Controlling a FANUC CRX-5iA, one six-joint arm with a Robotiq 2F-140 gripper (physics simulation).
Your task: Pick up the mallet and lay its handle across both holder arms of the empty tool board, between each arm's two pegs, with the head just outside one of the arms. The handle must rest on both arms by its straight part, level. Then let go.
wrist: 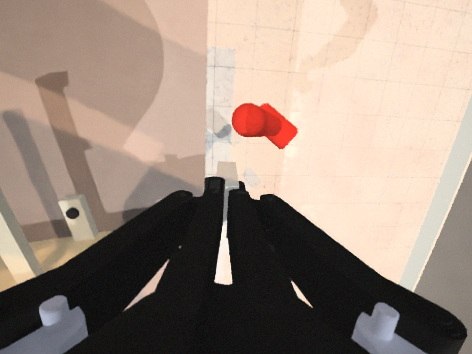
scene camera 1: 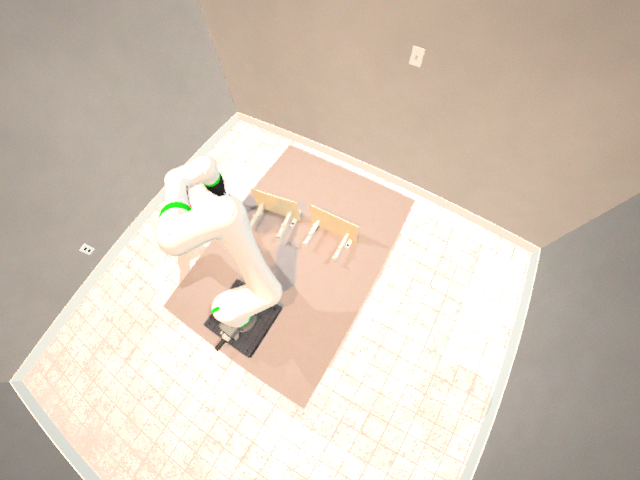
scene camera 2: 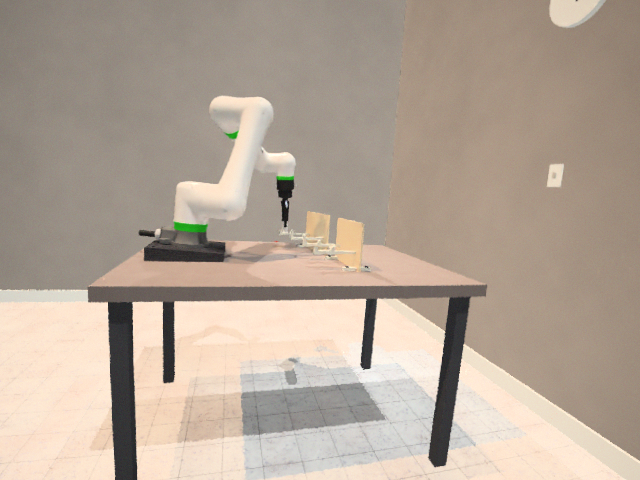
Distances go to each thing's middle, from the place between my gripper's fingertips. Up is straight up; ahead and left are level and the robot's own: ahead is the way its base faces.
Labels:
The red mallet (wrist: 249, 120) lies 190 mm below my hand, 90 mm to the left of it and 20 mm behind it.

